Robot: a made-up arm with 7 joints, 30 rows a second.
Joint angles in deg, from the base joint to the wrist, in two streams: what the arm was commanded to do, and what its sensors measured. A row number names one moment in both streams.
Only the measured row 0 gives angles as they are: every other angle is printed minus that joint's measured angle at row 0.
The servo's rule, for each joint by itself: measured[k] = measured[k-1] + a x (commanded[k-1-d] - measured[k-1]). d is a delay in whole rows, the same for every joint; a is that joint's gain. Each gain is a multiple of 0.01, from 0.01 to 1. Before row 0 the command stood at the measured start. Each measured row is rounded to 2 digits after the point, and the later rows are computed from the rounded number. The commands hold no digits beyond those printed.
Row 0, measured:
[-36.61 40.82 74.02 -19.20 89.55 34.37 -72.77]
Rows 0 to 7, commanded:
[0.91 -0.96 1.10 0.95 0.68 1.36 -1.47]
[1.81 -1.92 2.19 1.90 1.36 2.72 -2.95]
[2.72 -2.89 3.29 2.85 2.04 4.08 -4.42]
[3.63 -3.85 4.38 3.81 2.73 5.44 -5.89]
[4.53 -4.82 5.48 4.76 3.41 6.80 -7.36]
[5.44 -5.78 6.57 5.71 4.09 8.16 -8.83]
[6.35 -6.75 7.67 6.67 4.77 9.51 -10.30]
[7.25 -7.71 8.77 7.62 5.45 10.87 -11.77]
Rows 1 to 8, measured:
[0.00 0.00 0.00 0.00 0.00 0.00 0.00]
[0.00 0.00 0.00 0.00 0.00 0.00 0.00]
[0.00 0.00 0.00 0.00 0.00 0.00 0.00]
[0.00 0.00 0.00 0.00 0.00 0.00 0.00]
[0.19 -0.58 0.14 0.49 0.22 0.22 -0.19]
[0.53 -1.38 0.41 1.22 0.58 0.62 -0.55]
[0.99 -2.29 0.78 2.07 1.05 1.17 -1.05]
[1.54 -3.23 1.25 2.97 1.59 1.85 -1.68]
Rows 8 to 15, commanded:
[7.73 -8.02 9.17 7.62 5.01 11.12 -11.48]
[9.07 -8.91 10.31 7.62 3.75 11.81 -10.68]
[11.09 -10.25 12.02 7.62 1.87 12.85 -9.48]
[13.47 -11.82 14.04 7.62 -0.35 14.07 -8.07]
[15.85 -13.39 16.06 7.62 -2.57 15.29 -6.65]
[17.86 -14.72 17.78 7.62 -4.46 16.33 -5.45]
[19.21 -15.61 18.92 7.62 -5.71 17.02 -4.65]
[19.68 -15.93 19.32 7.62 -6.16 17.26 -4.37]
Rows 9 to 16, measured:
[2.17 -4.18 1.80 3.90 2.17 2.64 -2.42]
[2.86 -5.14 2.42 4.84 2.78 3.52 -3.25]
[3.59 -6.11 3.10 5.79 3.42 4.48 -4.17]
[4.36 -7.07 3.84 6.74 4.07 5.50 -5.16]
[5.07 -7.64 4.53 7.20 4.37 6.40 -5.98]
[5.91 -8.40 5.28 7.42 4.17 7.27 -6.59]
[7.00 -9.51 6.16 7.52 3.43 8.16 -6.97]
[8.36 -10.90 7.18 7.57 2.22 9.11 -7.11]

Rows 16 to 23, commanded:
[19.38 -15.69 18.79 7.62 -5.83 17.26 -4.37]
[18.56 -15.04 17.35 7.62 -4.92 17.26 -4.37]
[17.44 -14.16 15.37 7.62 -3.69 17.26 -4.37]
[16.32 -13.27 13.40 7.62 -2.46 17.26 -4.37]
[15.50 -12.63 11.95 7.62 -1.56 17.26 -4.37]
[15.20 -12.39 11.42 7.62 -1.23 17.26 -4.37]
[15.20 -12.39 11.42 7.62 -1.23 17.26 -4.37]
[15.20 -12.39 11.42 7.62 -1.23 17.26 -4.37]
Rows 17 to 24, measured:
[9.93 -12.39 8.33 7.60 0.69 10.10 -7.05]
[11.60 -13.79 9.56 7.61 -0.96 11.10 -6.84]
[13.20 -14.88 10.78 7.62 -2.48 12.05 -6.56]
[14.56 -15.51 11.89 7.62 -3.66 12.88 -6.28]
[15.57 -15.62 12.79 7.62 -4.35 13.58 -6.03]
[16.20 -15.27 13.38 7.62 -4.53 14.17 -5.81]
[16.46 -14.60 13.64 7.62 -4.26 14.66 -5.62]
[16.43 -13.80 13.61 7.62 -3.68 15.08 -5.46]

